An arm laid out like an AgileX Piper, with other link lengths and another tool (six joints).
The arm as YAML. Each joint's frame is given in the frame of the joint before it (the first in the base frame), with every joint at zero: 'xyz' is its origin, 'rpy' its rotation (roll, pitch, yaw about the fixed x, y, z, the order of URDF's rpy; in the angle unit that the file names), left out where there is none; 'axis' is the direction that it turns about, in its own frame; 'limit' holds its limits. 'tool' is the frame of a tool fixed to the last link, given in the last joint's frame.
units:
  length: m
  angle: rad
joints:
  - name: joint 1
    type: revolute
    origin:
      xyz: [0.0, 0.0, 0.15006]
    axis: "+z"
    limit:
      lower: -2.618
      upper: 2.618
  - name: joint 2
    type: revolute
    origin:
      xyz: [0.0, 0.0, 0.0]
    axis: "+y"
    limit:
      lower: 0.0
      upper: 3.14
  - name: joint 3
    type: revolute
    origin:
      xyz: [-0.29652, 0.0, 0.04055]
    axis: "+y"
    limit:
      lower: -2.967
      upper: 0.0
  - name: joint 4
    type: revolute
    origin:
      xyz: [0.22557, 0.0, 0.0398]
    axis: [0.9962, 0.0, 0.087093]
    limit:
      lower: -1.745
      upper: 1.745
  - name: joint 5
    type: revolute
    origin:
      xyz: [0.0, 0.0, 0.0]
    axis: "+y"
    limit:
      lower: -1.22
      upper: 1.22
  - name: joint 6
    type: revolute
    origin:
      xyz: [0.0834, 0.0, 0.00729]
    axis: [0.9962, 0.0, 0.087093]
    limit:
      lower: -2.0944
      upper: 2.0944
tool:
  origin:
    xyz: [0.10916, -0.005, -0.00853]
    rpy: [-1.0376, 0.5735, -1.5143]
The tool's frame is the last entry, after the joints.
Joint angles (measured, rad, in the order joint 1, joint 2, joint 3, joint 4, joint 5, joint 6), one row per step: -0.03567 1.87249 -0.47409 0.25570 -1.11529 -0.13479; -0.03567 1.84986 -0.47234 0.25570 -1.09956 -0.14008; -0.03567 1.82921 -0.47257 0.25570 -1.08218 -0.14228; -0.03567 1.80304 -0.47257 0.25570 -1.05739 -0.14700; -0.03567 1.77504 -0.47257 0.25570 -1.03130 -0.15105; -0.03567 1.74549 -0.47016 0.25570 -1.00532 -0.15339; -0.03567 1.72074 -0.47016 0.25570 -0.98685 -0.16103; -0.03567 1.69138 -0.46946 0.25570 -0.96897 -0.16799; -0.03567 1.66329 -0.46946 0.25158 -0.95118 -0.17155; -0.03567 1.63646 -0.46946 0.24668 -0.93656 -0.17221
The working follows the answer.
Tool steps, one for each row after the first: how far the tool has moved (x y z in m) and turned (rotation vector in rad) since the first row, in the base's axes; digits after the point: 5 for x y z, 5 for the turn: -0.00132 0.00036 0.00533 -0.00137 -0.00442 0.00212; -0.00227 0.00081 0.01006 0.00061 -0.00807 0.00380; -0.00380 0.00145 0.01545 0.00203 -0.00926 0.00666; -0.00556 0.00218 0.02125 0.00432 -0.01122 0.00964; -0.00812 0.00299 0.02691 0.00816 -0.01287 0.01244; -0.00973 0.00346 0.03279 0.00495 -0.01798 0.01573; -0.01179 0.00396 0.04024 0.00199 -0.02776 0.01889; -0.01360 0.00510 0.04744 0.00041 -0.03782 0.02518; -0.01534 0.00628 0.05470 0.00024 -0.05035 0.03130
Tool pose at each row, in the base's axes (x y z in m, rotation vector in rad; rounded; the steps above come from the unrounded poses): 0.38048 -0.06238 0.14973 -0.44281 1.45753 -1.26423; 0.37916 -0.06202 0.15505 -0.44211 1.45222 -1.26387; 0.37822 -0.06157 0.15979 -0.43942 1.44964 -1.26119; 0.37668 -0.06093 0.16518 -0.43958 1.44836 -1.25790; 0.37492 -0.06020 0.17098 -0.43873 1.44687 -1.25387; 0.37236 -0.05939 0.17663 -0.43694 1.44660 -1.24876; 0.37075 -0.05892 0.18252 -0.43777 1.43920 -1.24893; 0.36869 -0.05842 0.18997 -0.43516 1.42810 -1.24925; 0.36689 -0.05728 0.19717 -0.43353 1.41634 -1.24600; 0.36515 -0.05609 0.20443 -0.42916 1.40339 -1.24192

